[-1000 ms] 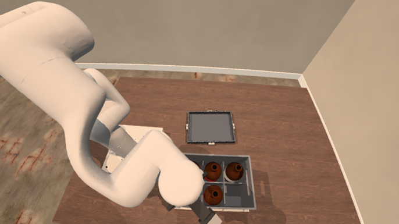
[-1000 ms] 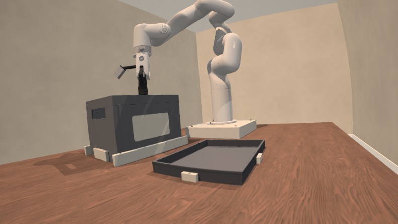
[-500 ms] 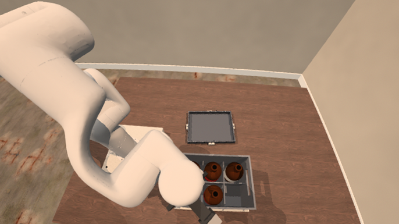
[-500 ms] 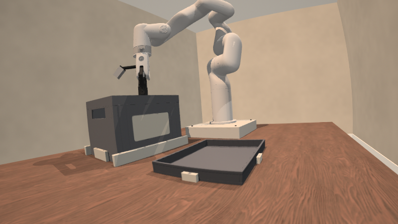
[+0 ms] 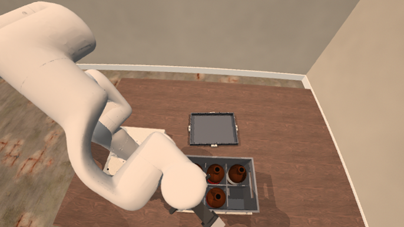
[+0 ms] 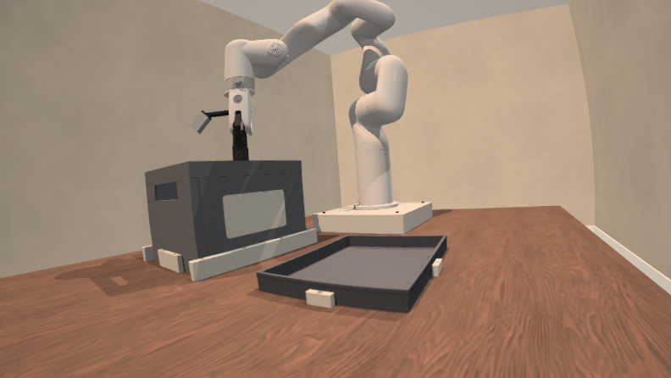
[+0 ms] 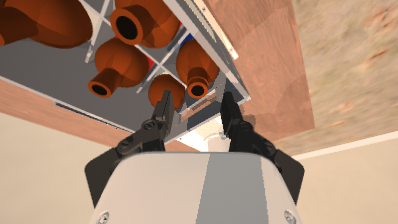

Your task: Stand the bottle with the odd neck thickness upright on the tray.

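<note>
Right now my hand is 10 cm short of the dark grey crate, 3 cm to the right of it and 11 cm above it. Also, from my hand: dark tray: 14 cm ahead, 32 cm to the left, 19 cm below; then brown bottle: 10 cm ahead, 7 cm to the left, 11 cm below.
</note>
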